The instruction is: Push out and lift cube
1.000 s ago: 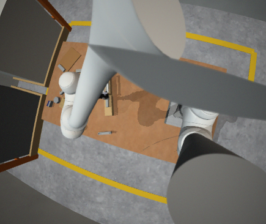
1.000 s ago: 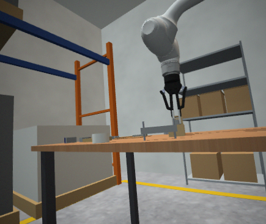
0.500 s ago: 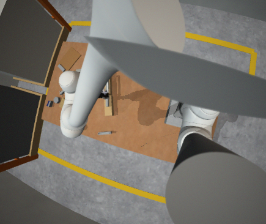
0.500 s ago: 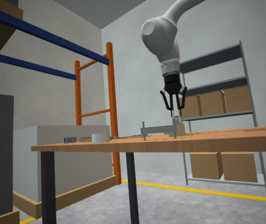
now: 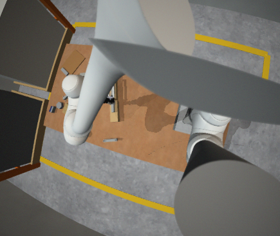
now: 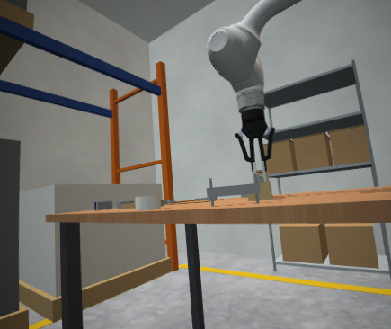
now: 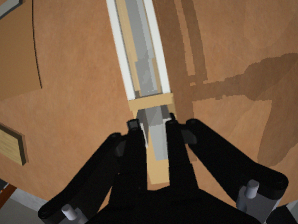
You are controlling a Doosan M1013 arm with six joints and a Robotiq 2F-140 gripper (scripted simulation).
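My gripper is now 9 cm short of the red cube, 20 cm to the left of it and 3 cm above it. Also, from my hand: channel 4 cm ahead, 9 cm to the right, 3 cm below; flat tan block 37 cm ahead, 20 cm to the left, 8 cm below; grey hexagonal block 27 cm ahead, 37 cm to the right, 7 cm below.
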